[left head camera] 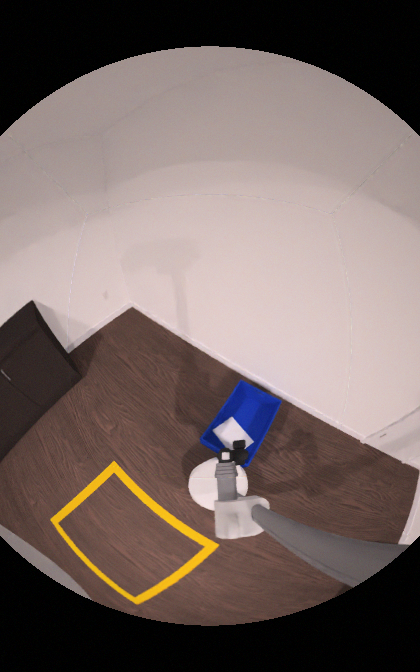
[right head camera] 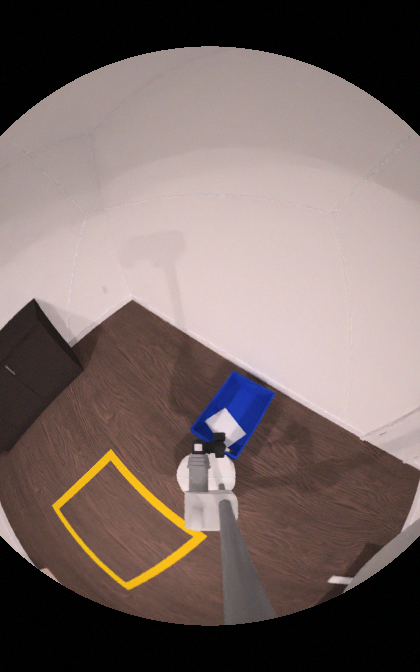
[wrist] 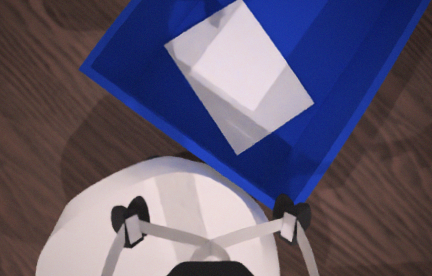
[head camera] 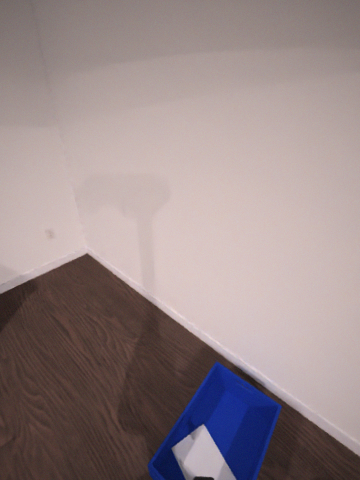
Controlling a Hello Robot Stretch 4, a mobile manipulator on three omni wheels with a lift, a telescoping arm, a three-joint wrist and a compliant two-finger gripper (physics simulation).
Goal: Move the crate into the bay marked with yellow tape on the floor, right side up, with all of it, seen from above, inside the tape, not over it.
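Frame: origin at the robot's base, x down, y back, z left, level; centimetres.
Seen in the pictures: gripper, fingertip midpoint: [wrist: 211,211].
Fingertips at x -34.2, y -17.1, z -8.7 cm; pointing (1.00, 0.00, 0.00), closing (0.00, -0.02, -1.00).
Observation:
Offsets run from my fingertips to a thing's top centre. "pt": to the spot under its first point.
The blue crate {dz -12.9, dx +14.9, dy -30.6 cm} [head camera: 235,415] [left head camera: 254,406] [right head camera: 246,396] [wrist: 330,65] stands right side up on the floor, with its far end close to the wall. A white object {dz -6.0, dx +34.1, dy -22.2 cm} [head camera: 204,452] [left head camera: 233,432] [right head camera: 225,425] [wrist: 240,65] lies in its near half. The yellow tape bay [left head camera: 84,494] [right head camera: 83,480] is on the floor to the left of my base, apart from the crate. My gripper [wrist: 211,211] points down, open and empty, above the near end of the crate and my base. In the wrist view, its right fingertip overlaps the crate's near corner. The fingertips are hidden in the head views.
My round white base [left head camera: 202,487] [right head camera: 187,475] [wrist: 200,200] is beside the crate's near end. The wall's white baseboard {pt dz +13.3, dx +35.6, dy -111.8 cm} [head camera: 175,319] runs behind the crate. A dark cabinet [left head camera: 35,370] [right head camera: 40,370] stands at the left. A white leg [right head camera: 340,580] shows at the lower right.

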